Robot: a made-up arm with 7 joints. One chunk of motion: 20 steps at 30 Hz.
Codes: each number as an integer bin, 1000 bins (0 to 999) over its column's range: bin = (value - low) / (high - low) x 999, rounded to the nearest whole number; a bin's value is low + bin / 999 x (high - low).
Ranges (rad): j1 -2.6..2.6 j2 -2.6..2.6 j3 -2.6..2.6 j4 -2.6..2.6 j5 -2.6..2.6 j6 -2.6..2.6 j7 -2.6..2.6
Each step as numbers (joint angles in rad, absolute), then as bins.
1 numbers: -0.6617 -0.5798 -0.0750 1.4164 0.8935 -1.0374 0.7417
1 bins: 372 388 485 772 671 300 642
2 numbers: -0.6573 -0.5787 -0.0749 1.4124 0.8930 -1.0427 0.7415
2 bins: 373 388 485 771 671 299 642
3 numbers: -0.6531 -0.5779 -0.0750 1.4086 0.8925 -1.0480 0.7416
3 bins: 374 388 485 770 671 298 642
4 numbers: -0.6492 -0.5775 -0.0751 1.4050 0.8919 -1.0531 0.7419
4 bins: 375 389 485 769 671 297 642
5 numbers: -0.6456 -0.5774 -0.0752 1.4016 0.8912 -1.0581 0.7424
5 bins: 375 389 485 769 671 296 642
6 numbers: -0.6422 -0.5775 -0.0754 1.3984 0.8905 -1.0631 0.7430
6 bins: 376 389 485 768 671 295 642
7 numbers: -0.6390 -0.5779 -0.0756 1.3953 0.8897 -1.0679 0.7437
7 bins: 377 388 485 768 670 294 642
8 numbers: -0.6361 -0.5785 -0.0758 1.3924 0.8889 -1.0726 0.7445
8 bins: 377 388 485 767 670 293 643
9 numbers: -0.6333 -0.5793 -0.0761 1.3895 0.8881 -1.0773 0.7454
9 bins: 378 388 485 766 670 293 643
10 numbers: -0.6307 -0.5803 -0.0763 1.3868 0.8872 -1.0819 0.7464
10 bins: 378 388 485 766 670 292 643
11 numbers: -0.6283 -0.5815 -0.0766 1.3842 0.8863 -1.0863 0.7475
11 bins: 379 388 485 765 670 291 643
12 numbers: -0.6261 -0.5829 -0.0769 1.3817 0.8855 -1.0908 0.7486
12 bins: 379 388 485 765 670 290 643
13 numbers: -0.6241 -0.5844 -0.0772 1.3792 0.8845 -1.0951 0.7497
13 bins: 380 387 485 764 669 289 644
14 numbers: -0.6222 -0.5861 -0.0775 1.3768 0.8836 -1.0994 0.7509
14 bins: 380 387 485 764 669 288 644
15 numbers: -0.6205 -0.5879 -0.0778 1.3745 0.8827 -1.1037 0.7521
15 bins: 380 387 485 764 669 287 644
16 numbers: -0.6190 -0.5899 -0.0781 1.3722 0.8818 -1.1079 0.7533
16 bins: 381 386 484 763 669 287 644
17 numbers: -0.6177 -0.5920 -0.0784 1.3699 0.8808 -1.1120 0.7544
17 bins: 381 386 484 763 669 286 644
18 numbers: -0.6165 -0.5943 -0.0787 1.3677 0.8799 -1.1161 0.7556
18 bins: 381 385 484 762 669 285 645
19 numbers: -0.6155 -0.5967 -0.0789 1.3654 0.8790 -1.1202 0.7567
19 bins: 381 385 484 762 668 284 645
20 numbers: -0.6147 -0.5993 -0.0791 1.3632 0.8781 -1.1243 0.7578
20 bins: 381 384 484 761 668 284 645
